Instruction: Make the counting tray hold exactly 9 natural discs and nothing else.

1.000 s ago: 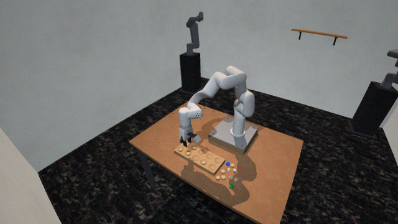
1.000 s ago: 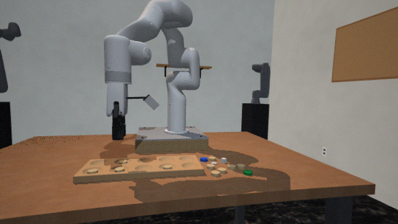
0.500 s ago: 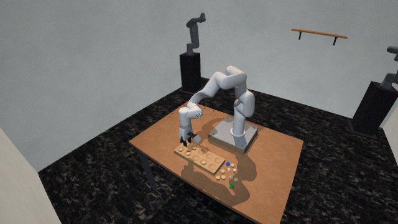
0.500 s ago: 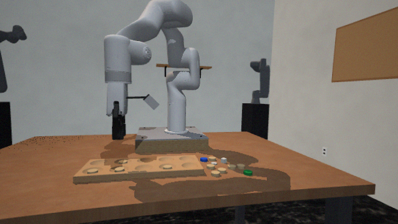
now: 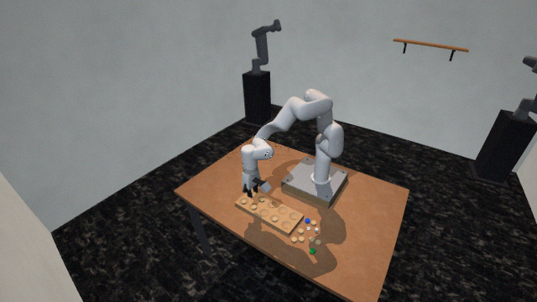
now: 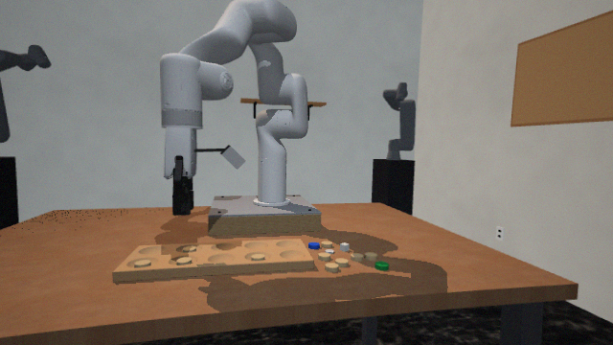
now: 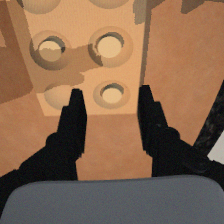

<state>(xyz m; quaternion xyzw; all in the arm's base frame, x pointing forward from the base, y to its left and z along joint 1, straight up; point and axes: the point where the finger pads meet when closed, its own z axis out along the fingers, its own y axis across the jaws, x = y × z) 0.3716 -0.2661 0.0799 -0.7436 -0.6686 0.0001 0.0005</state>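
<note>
My hand is 20 mm past the small white disc, 330 mm to the right of it and 140 mm above it. From my hand the other things lie so: blue disc (60 mm behind, 310 mm to the left, 130 mm below); then wooden counting tray (30 mm behind, 80 mm to the left, 130 mm below); then cube (20 mm behind, 370 mm to the left, 130 mm below).
</note>
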